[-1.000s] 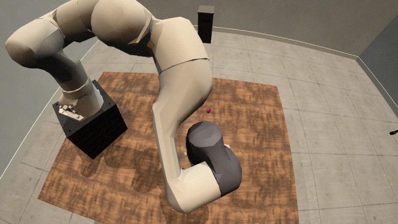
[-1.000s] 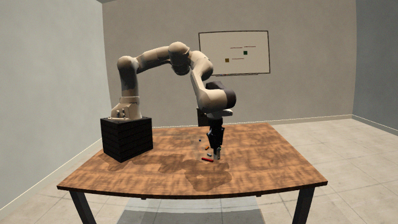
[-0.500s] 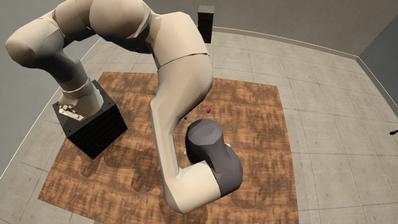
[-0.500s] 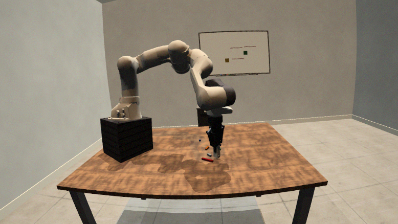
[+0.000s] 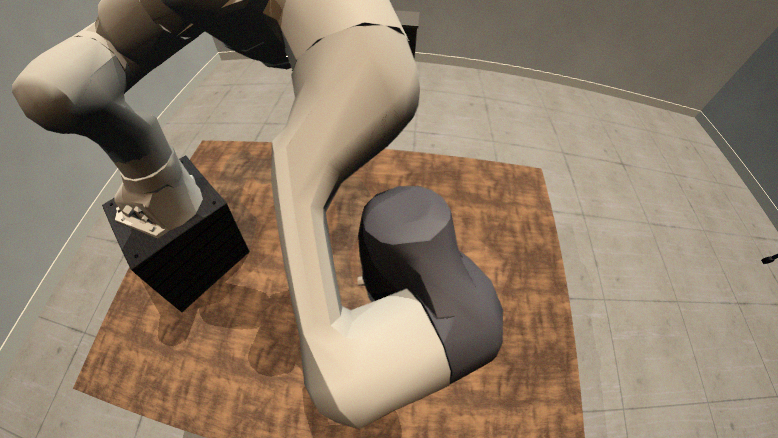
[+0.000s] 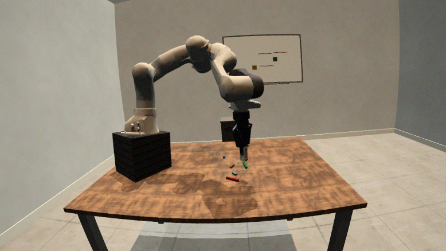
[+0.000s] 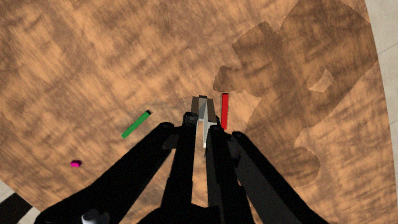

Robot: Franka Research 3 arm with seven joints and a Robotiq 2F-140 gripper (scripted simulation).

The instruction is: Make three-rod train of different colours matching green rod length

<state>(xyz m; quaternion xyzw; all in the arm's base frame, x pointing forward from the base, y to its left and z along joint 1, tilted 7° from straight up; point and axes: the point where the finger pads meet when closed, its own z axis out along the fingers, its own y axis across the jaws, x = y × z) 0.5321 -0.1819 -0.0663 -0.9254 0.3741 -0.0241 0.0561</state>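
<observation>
Now: the blue rod 280 mm to the left of my hand, 130 mm below it and 100 mm behind it. From my hand the other things lie so: green rod 150 mm to the left, 130 mm below, 20 mm ahead; red rod 130 mm below, 60 mm behind, 10 mm to the right; orange rod 150 mm to the left, 130 mm below, 50 mm behind.
</observation>
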